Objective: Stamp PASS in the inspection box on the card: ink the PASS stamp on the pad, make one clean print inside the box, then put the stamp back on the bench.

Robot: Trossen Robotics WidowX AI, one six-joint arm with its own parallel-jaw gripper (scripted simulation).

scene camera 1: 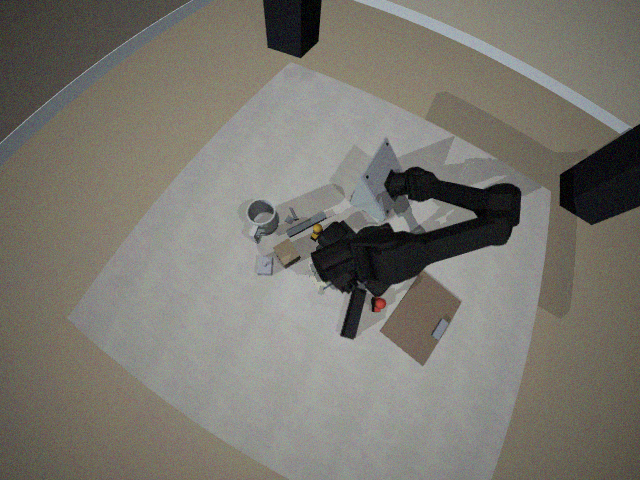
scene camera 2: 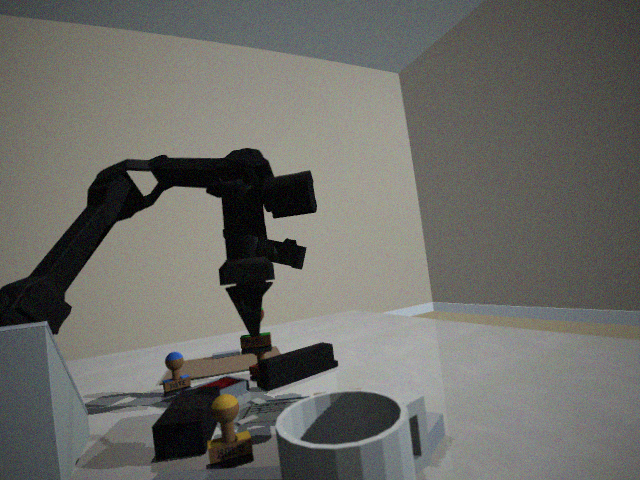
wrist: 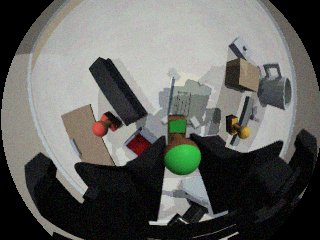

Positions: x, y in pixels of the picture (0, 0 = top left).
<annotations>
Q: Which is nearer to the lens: the green-knobbed stamp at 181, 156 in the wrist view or the mug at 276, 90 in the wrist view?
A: The green-knobbed stamp.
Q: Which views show the gripper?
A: Scene camera 1, scene camera 2 and the wrist view: all of them.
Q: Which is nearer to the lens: the mug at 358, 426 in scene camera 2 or the blue-knobbed stamp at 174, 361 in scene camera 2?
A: The mug.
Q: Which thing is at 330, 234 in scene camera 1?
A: The gripper.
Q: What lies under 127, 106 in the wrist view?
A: A long black bar.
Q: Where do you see a small brown box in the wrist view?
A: At 240, 74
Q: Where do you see a mug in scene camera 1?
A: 261, 213
</annotations>
